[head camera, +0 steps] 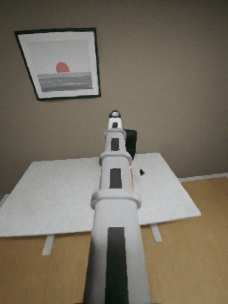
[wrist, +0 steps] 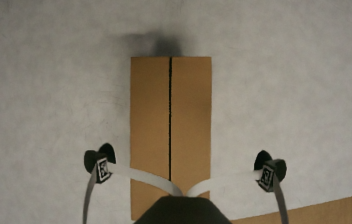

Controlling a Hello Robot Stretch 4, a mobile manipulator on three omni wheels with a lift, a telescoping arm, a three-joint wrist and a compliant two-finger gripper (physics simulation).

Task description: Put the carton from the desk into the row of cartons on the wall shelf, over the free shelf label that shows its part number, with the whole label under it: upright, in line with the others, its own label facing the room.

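Places are measured from the robot's base along level axes (x back, y right, z up), in metres.
Pixels of known places: hand at its tool point: [wrist: 184, 163].
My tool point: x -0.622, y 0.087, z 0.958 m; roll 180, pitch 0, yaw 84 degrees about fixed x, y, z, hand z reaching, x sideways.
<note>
Behind a point stands the place of what it marks.
The carton [wrist: 150, 115] @(x -0.673, y 0.040, z 0.872 m) [head camera: 132, 179] @(x -0.639, y 0.124, z 0.872 m) is brown, with a dark seam along its top. The wrist view looks straight down on it; in the head view the arm hides all but a thin edge. It stands on the white desk [wrist: 290, 100] @(x -0.682, y 0.338, z 0.692 m) [head camera: 55, 200] @(x -0.574, y -0.491, z 0.692 m). My gripper [wrist: 184, 167] @(x -0.622, y 0.087, z 0.958 m) is open, its fingertips wide apart to the left and right of the carton in the wrist view, with a gap on each side. How high the tips are over the desk is hard to tell. The carton's label, the wall shelf and its labels do not show.
The telescoping arm [head camera: 117, 212] @(x -0.174, y 0.002, z 1.359 m) reaches out over the desk toward the back wall [head camera: 175, 100] @(x -1.262, y 0.599, z 1.288 m). A framed picture [head camera: 62, 82] @(x -1.128, y -0.418, z 1.467 m) hangs on that wall at the upper left. The desk's near edge crosses the lower right of the wrist view, with wooden floor [wrist: 320, 212] @(x -0.001, y 0.875, z -0.028 m) beyond it.
</note>
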